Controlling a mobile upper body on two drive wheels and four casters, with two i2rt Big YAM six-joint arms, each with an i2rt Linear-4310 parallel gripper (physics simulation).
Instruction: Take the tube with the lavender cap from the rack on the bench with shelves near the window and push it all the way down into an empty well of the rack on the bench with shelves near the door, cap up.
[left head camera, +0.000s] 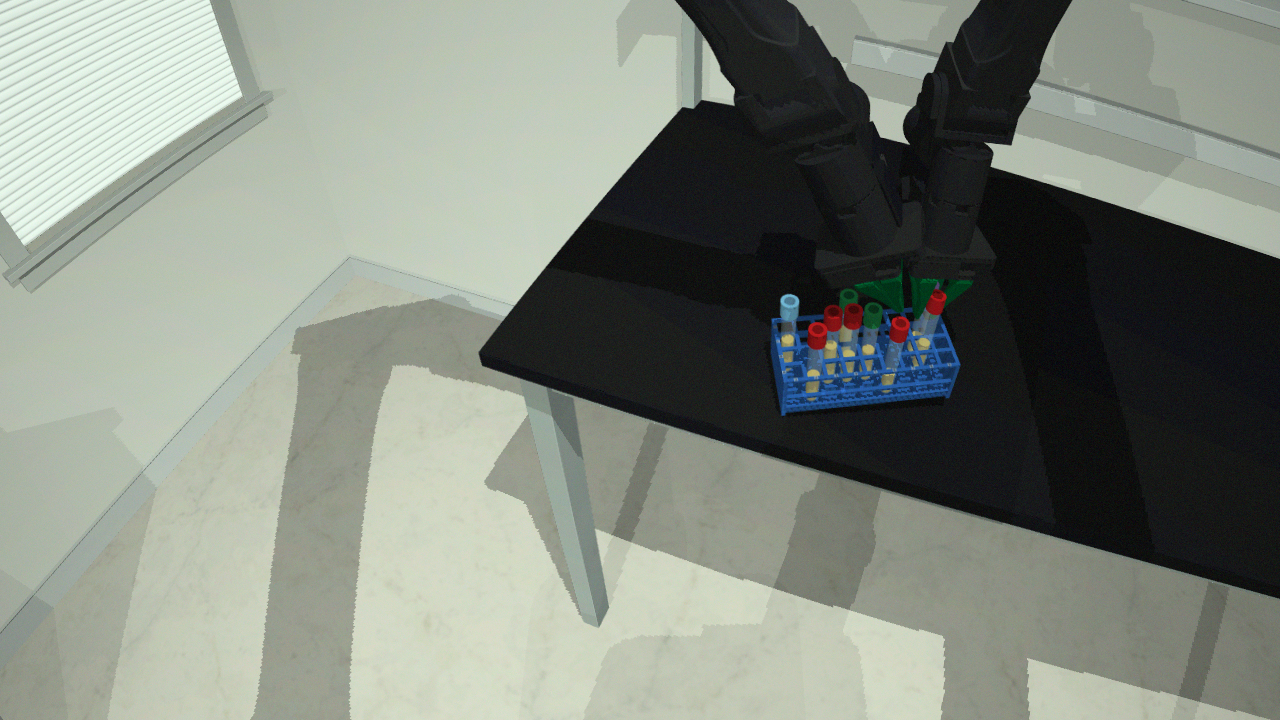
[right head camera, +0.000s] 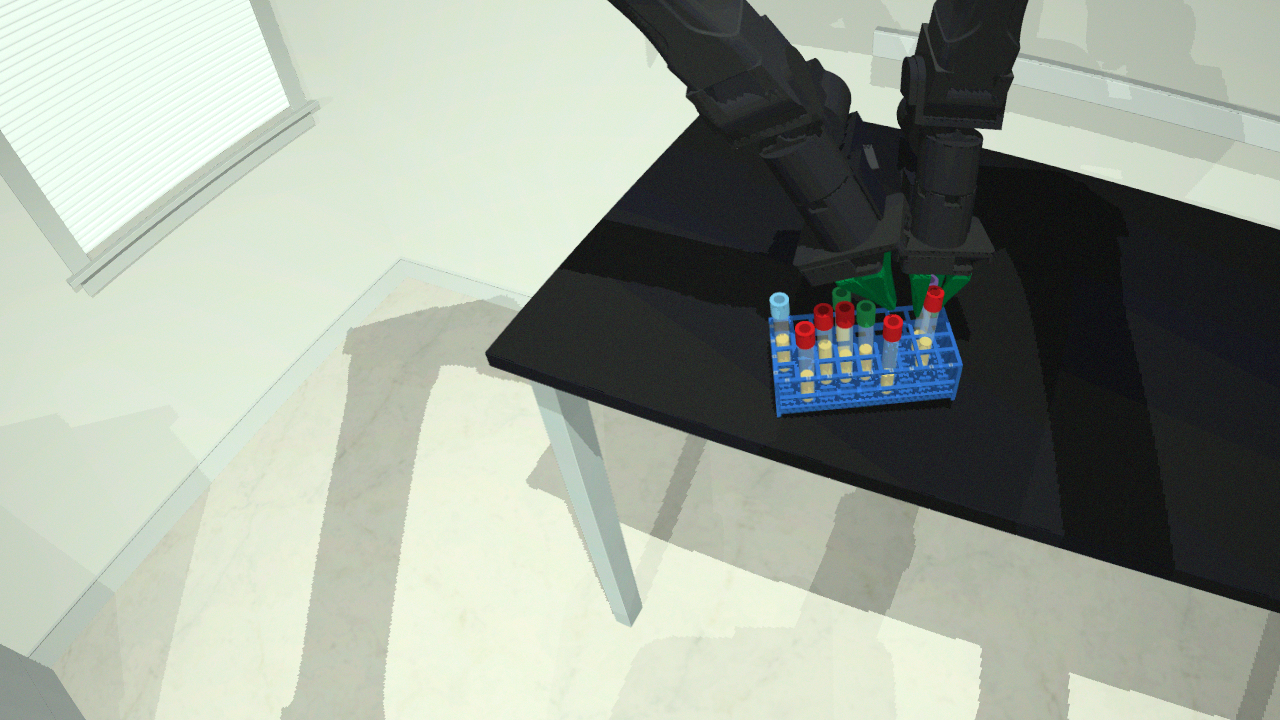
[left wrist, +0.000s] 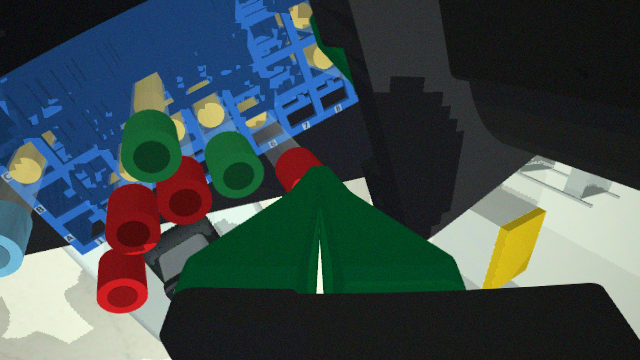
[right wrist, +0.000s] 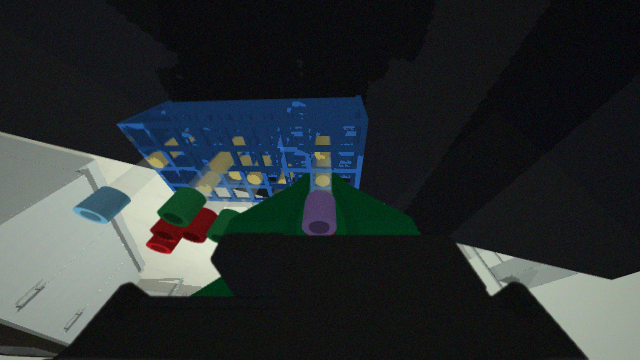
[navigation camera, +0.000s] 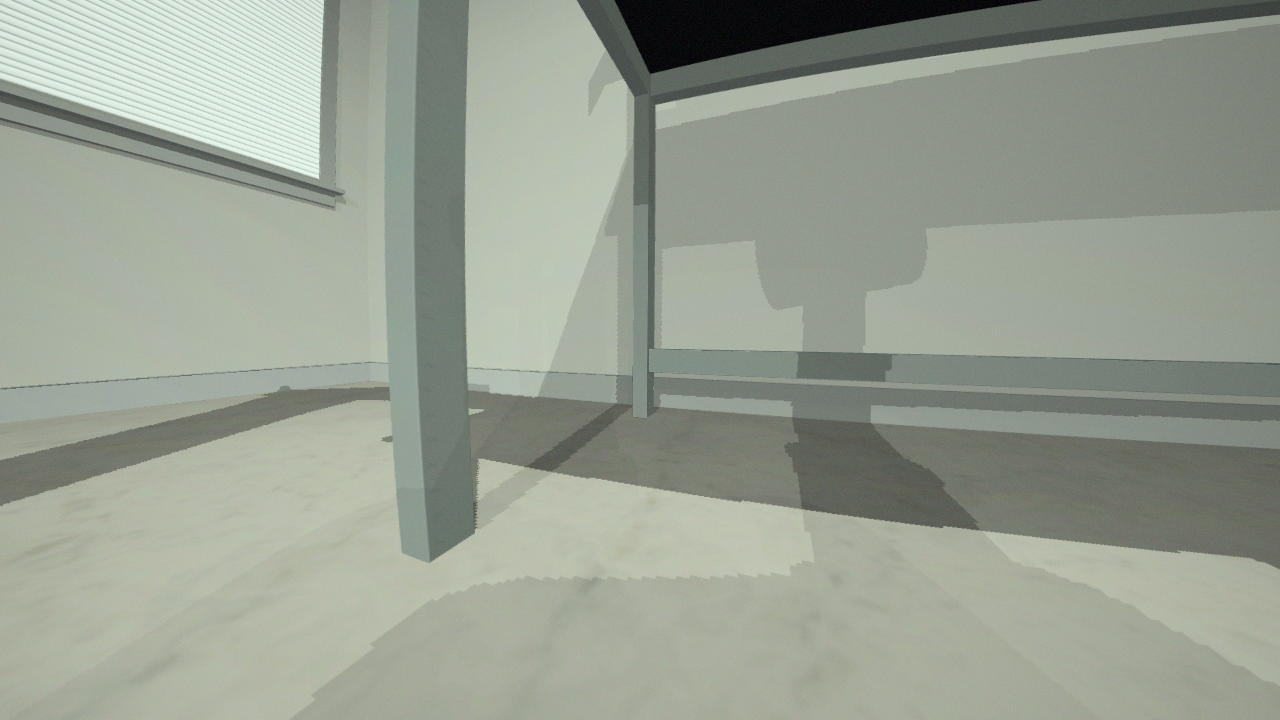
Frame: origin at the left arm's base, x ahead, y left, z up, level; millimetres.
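Seen in the pictures: left gripper, fingertip midpoint: (left head camera: 900, 307) (right head camera: 893, 305) (left wrist: 319, 181) (right wrist: 252, 264); right gripper, fingertip midpoint: (left head camera: 923, 315) (right head camera: 924, 313) (left wrist: 333, 24) (right wrist: 320, 179).
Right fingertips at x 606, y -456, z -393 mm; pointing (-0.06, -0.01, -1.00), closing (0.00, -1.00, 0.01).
Offsets run from my right fingertips to a thing's top centre. "*": to the spot under its first point. Level surfaces: height alone.
The lavender-capped tube {dx +3, dy -1, dz +44 mm} (right head camera: 933, 280) (right wrist: 319, 215) is cap up between the fingers of my right gripper (left head camera: 927, 309) (right head camera: 929, 308) (right wrist: 320, 179), which is shut on it at the back right of the blue rack {dx -10, dy +61, dz -19 mm} (left head camera: 954, 368) (right head camera: 957, 368) (left wrist: 75, 60) (right wrist: 225, 111). Its lower part overlaps the rack's wells in the right wrist view; the fingers hide part of it, and I cannot tell how deep it sits. My left gripper (left head camera: 903, 309) (right head camera: 893, 306) (left wrist: 319, 181) is shut and empty, beside the right one, behind the rack near a red-capped tube {* dx -56, dy +51, dz +32 mm} (left head camera: 899, 329) (right head camera: 893, 327).
Several red-capped tubes, green-capped tubes and a light-blue-capped tube {dx -4, dy +150, dz +26 mm} (left head camera: 788, 307) (right head camera: 779, 305) (left wrist: 12, 235) (right wrist: 102, 204) stand in the rack. The rack stands on a black bench top {dz -103 mm} (left head camera: 626, 331) (right head camera: 635, 331). A bench leg {* dx +65, dy +422, dz -738 mm} (navigation camera: 434, 268) and a window {* dx +749, dy +1703, dz +19 mm} (navigation camera: 161, 71) show in the navigation view.
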